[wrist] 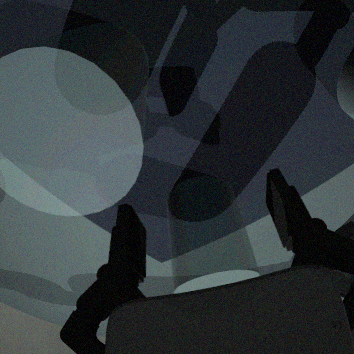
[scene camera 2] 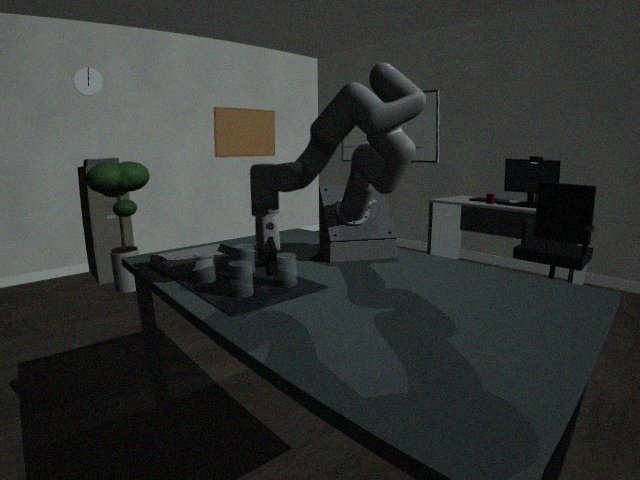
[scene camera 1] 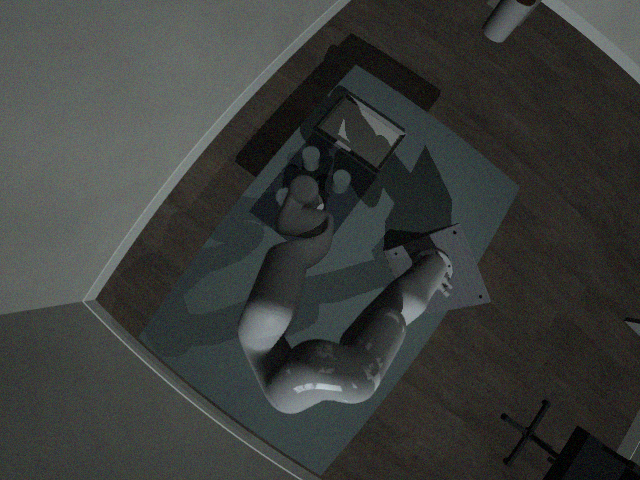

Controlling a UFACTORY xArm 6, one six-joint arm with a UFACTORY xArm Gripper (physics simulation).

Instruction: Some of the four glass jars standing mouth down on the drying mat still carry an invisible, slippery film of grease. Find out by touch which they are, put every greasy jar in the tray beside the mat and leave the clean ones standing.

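Frame: origin at the arm's base, x ahead, y left, z up, level; millimetres.
Where they show: gripper, fingertip midpoint: (wrist: 201, 201) (scene camera 2: 267, 270); arm's base, origin of the base link: (scene camera 2: 352, 211) (scene camera 1: 432, 267).
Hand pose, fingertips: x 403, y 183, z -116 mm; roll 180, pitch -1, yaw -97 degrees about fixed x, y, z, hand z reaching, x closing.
Note:
Each offset is from my fingertips to the top centre of the thing. "*": to the spot under its first point. Level surfaces: height alone.
Four glass jars stand mouth down on the dark drying mat @[46 mm down] (scene camera 1: 266, 209) (scene camera 2: 233, 305). One jar @[138 mm right, 153 mm ahead, 40 mm up] (scene camera 1: 310, 158) (scene camera 2: 205, 269) stands near the tray, another @[165 mm right, 16 mm ahead, 40 mm up] (scene camera 1: 341, 181) (scene camera 2: 246, 251) on the robot-base side, a third @[30 mm left, 89 mm ahead, 40 mm up] (scene camera 1: 281, 196) (scene camera 2: 241, 279) at the outer edge, and the fourth @[9 mm left, 51 mm back, 40 mm up] (scene camera 1: 320, 206) (scene camera 2: 287, 271) is mostly under the arm. My gripper (scene camera 2: 266, 266) (wrist: 201, 201) is open, low among the jars, just left of the fourth in scene camera 2. A jar @[* 1 mm left, 21 mm back, 24 mm up] (wrist: 214, 250) shows between the fingers in the wrist view, ungripped. Scene camera 1 hides the gripper.
The tray @[382 mm right, 130 mm ahead, 19 mm down] (scene camera 1: 361, 160) (scene camera 2: 170, 264) lies beside the mat, with no jar visible in it. The wrist view shows a large jar @[* 17 mm left, 90 mm ahead, 39 mm up] (wrist: 70, 130) close at left and part of another (wrist: 346, 90) at right. The robot base (scene camera 1: 467, 268) (scene camera 2: 361, 250) stands beyond the mat.

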